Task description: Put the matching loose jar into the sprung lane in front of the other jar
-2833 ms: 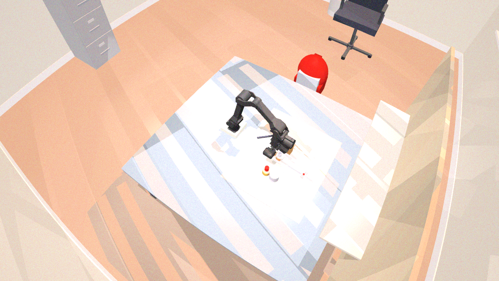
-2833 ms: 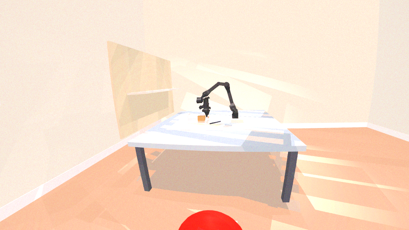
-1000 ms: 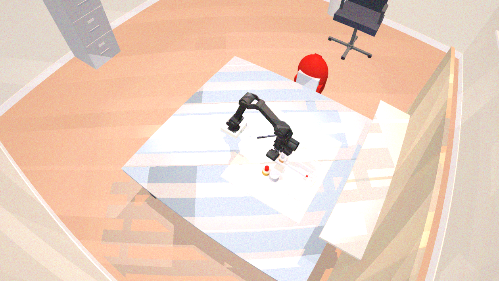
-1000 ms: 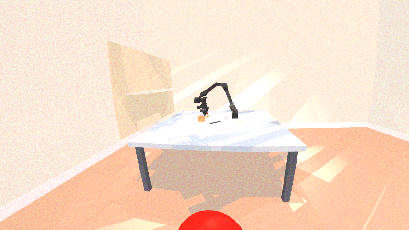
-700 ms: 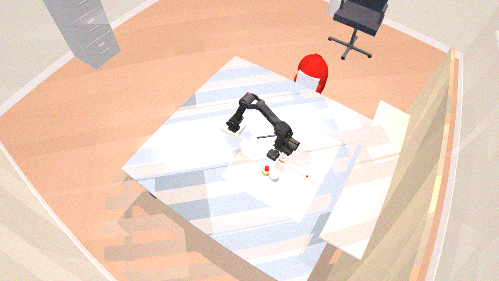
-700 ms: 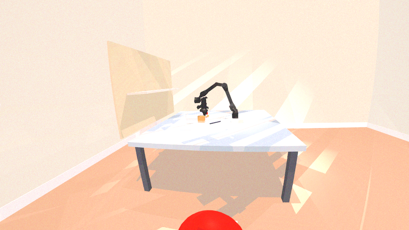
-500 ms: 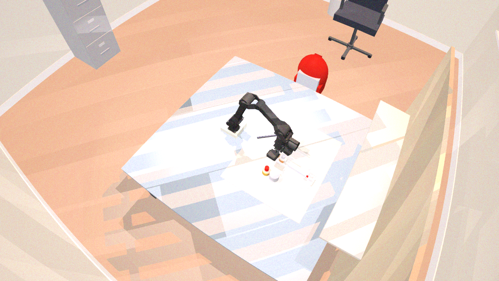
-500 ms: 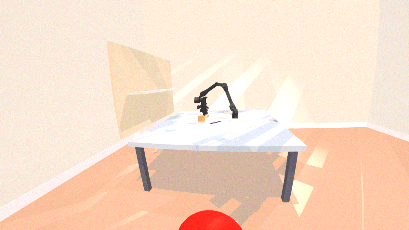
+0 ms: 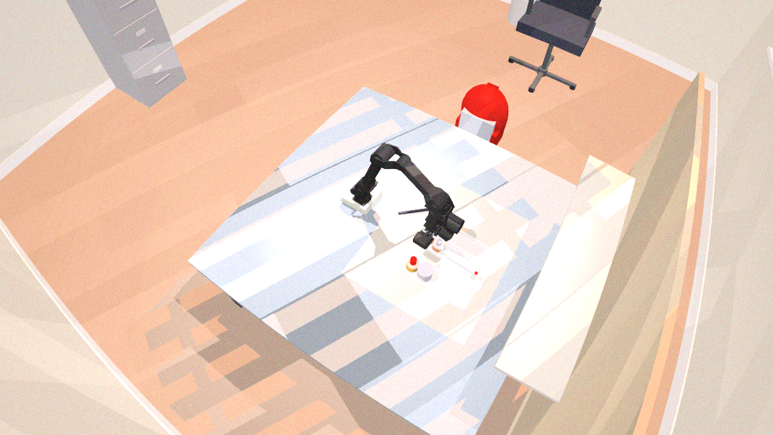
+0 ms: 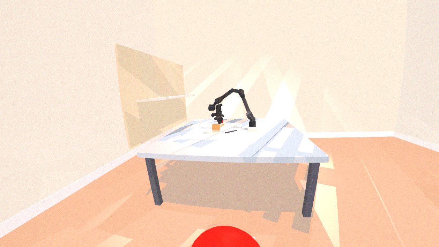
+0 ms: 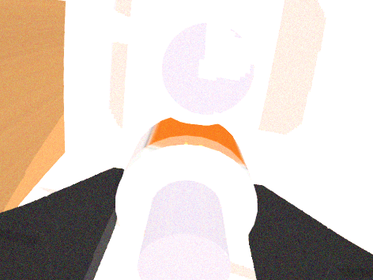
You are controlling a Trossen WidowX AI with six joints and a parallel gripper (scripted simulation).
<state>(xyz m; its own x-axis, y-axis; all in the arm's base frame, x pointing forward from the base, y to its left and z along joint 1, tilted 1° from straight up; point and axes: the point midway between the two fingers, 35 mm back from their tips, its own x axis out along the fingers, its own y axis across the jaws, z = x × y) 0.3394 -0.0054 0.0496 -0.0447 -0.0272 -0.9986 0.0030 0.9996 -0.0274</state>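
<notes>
The orange box lies 80 mm to the left of my gripper tip, 20 mm ahead of it and 10 mm below it. From my gripper tip the other things lie so: red mark 230 mm ahead, 40 mm to the right, 20 mm above; white pusher lane 150 mm ahead, 30 mm below, 20 mm to the right; thin black rod 130 mm behind, 100 mm to the left, 40 mm below.
</notes>
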